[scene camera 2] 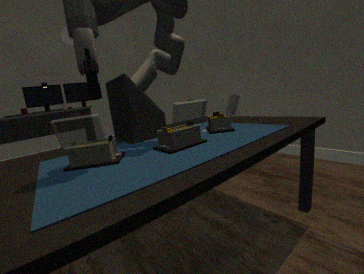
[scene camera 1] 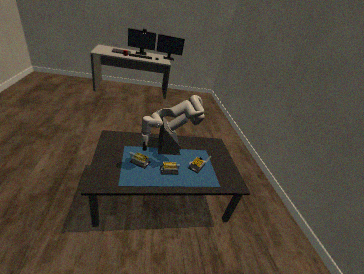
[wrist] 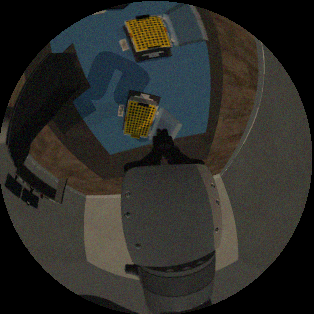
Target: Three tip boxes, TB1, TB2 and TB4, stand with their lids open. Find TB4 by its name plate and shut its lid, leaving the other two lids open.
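Places are measured from the arm's base along level axes (x right, y ahead, z up), in centimetres.
Pixels of known places: gripper, fingertip midpoint: (scene camera 2: 96,98) (scene camera 1: 144,150) (wrist: 160,134); arm's base at its link origin: (scene camera 2: 129,95) (scene camera 1: 169,127).
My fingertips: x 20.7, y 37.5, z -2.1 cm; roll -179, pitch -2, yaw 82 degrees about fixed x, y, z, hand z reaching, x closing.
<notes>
For each thing: its top centre in the pictures, then the offset to it from my fingertips. "*": a spot on its surface instead. Level surfaces: height alone.
- TB4 at a spot on its surface: (scene camera 2: 92,155) * dx +3.9, dy -0.9, dz -15.3 cm
- middle box at a spot on its surface: (scene camera 2: 180,136) * dx -21.3, dy +6.1, dz -14.4 cm
- right box at its top centre: (scene camera 2: 215,115) (scene camera 1: 197,160) dx -48.9, dy -7.6, dz -11.9 cm
- blue mat at its surface level: dz -18.5 cm
TB4 (scene camera 1: 140,160) (scene camera 2: 92,155) (wrist: 140,117) is the left box on the mat, with yellow tips inside. Its name plate (wrist: 121,110) is too small to read now. Its clear lid (scene camera 2: 75,128) (wrist: 170,122) stands open, leaning back. My gripper (scene camera 1: 145,147) (scene camera 2: 94,96) (wrist: 160,134) is shut and empty, pointing down above the lid side of TB4; in the wrist view its tips overlap the lid's edge. The middle box (scene camera 1: 170,168) (scene camera 2: 180,136) (wrist: 148,35) and the right box (scene camera 1: 198,164) (scene camera 2: 220,123) have their lids open; which is TB1 or TB2 cannot be read.
The boxes stand on a blue mat (scene camera 1: 132,178) (scene camera 2: 65,200) (wrist: 185,90) on a dark table (scene camera 1: 102,184) (scene camera 2: 190,200). The arm's base stand (scene camera 1: 168,140) (scene camera 2: 131,112) rises behind the mat. A desk (scene camera 1: 107,50) with two monitors stands far behind.
</notes>
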